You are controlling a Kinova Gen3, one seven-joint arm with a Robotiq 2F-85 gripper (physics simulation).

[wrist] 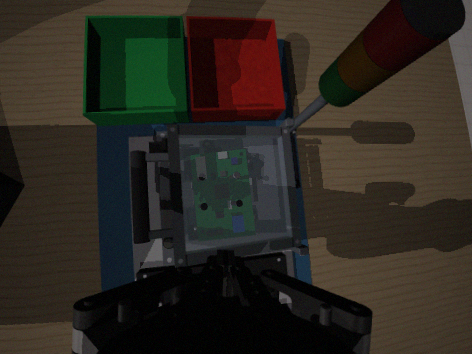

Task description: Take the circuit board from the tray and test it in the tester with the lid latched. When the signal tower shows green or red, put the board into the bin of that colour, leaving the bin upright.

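Frame: origin at the arm's base, x ahead, y left, z up, level; millimetres.
Where they show: gripper, fingertip midpoint: (224,261).
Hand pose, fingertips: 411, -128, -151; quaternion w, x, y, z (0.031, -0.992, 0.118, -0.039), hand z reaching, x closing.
After its pixels a point has its place, as x, y, z.
The green circuit board (222,222) lies in the tester, seen through the clear lid (270,200) {480, -91, -219}. The lid's dark frame surrounds the board in this view; I cannot tell whether it is latched. A dark bar (140,197) {342, -62, -193} on two short arms is at the tester's left side. The signal tower (352,72) {545, 7, -123} leans across the upper right, with green, amber and red segments; none looks clearly lit. The green bin (150,72) {350, 149, -315} and red bin (250,70) {520, 134, -315} stand upright and empty behind the tester. My gripper (224,261) {411, -128, -151} is shut and empty, over the tester's near edge. The tray does not show.
A blue base plate (114,200) {266, -51, -319} shows under the tester and beside the bins. The tower's thin grey pole (307,114) {560, 13, -234} rises at the tester's back right corner. A black shape (7,200) {121, -25, -306} is at the left edge. The wooden table (50,200) {171, -34, -321} carries broad shadows.
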